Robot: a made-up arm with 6 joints. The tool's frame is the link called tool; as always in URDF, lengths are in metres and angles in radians. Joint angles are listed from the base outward.
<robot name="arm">
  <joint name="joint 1" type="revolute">
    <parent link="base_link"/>
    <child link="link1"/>
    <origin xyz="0.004 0.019 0.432" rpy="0 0 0"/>
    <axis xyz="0 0 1"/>
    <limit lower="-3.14" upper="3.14"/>
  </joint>
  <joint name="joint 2" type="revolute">
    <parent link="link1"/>
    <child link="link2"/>
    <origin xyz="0.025 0.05 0.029" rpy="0 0 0"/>
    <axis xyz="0 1 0"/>
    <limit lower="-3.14" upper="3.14"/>
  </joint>
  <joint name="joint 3" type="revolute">
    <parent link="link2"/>
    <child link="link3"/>
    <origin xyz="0.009 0.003 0.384" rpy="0 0 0"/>
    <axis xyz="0 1 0"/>
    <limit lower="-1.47" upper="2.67"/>
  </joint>
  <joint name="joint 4" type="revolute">
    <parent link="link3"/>
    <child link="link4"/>
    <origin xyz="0.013 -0.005 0.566" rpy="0 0 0"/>
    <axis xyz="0 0 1"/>
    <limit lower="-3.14" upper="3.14"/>
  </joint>
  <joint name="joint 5" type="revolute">
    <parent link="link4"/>
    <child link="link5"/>
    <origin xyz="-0.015 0.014 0.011" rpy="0 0 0"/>
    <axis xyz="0 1 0"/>
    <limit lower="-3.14" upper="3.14"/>
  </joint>
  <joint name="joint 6" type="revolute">
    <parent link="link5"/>
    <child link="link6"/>
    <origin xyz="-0.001 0.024 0.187" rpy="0 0 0"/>
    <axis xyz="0 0 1"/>
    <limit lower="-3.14" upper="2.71"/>
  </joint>
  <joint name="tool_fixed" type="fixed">
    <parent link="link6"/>
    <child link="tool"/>
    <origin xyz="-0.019 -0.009 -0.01" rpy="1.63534 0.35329 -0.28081"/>
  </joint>
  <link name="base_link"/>
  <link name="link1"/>
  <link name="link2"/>
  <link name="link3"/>
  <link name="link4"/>
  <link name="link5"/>
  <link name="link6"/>
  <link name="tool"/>
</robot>
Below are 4 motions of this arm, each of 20 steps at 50 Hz.
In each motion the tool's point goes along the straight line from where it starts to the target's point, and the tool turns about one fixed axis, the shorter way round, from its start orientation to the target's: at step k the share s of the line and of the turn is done. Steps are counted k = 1, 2, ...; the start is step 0. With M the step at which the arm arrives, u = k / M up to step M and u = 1 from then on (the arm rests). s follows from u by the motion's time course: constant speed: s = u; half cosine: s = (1 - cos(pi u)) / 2; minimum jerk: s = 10 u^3 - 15 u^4 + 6 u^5.
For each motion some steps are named. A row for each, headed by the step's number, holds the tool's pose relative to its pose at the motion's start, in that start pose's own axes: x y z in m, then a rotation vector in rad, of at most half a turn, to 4 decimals.
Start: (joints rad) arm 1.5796 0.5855 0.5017 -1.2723 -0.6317 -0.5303
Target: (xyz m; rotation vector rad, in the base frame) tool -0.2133 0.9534 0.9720 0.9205 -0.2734 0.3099
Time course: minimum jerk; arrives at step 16
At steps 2, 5, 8, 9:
2: -0.0012 -0.0008 -0.0017 0.0002 0.0040 0.0013
5: -0.0138 -0.0095 -0.0185 0.0027 0.0449 0.0143
8: -0.0383 -0.0263 -0.0514 0.0074 0.1248 0.0398
9: -0.0472 -0.0323 -0.0634 0.0092 0.1537 0.0490

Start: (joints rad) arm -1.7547 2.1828 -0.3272 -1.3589 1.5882 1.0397
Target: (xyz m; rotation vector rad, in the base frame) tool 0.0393 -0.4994 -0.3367 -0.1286 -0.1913 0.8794
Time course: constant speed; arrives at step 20
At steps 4, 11, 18, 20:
4: 0.1057 0.0080 -0.0342 0.0203 -0.0926 -0.0129
11: 0.2907 0.0220 -0.0942 0.0559 -0.2547 -0.0355
18: 0.4757 0.0361 -0.1541 0.0915 -0.4168 -0.0581
20: 0.5285 0.0401 -0.1712 0.1017 -0.4631 -0.0645

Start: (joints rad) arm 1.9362 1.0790 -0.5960 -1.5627 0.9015 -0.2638
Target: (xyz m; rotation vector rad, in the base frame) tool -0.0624 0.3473 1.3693 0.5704 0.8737 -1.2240
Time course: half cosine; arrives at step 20
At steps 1, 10, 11, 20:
1: 0.0016 0.0004 0.0020 -0.0020 0.0020 -0.0026
10: 0.1312 0.0317 0.1663 -0.1630 0.1649 -0.2114
11: 0.1518 0.0366 0.1924 -0.1885 0.1907 -0.2445
20: 0.2625 0.0633 0.3327 -0.3260 0.3298 -0.4228

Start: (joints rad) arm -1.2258 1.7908 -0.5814 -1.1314 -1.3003 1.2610
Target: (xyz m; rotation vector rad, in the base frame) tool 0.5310 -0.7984 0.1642 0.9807 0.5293 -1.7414
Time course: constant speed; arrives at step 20
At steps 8, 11, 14, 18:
8: 0.1278 -0.0594 -0.1261 0.0403 0.0301 -0.1336
11: 0.1757 -0.0817 -0.1734 0.0554 0.0413 -0.1837
14: 0.2237 -0.1040 -0.2207 0.0705 0.0526 -0.2338
18: 0.2876 -0.1337 -0.2838 0.0907 0.0676 -0.3006

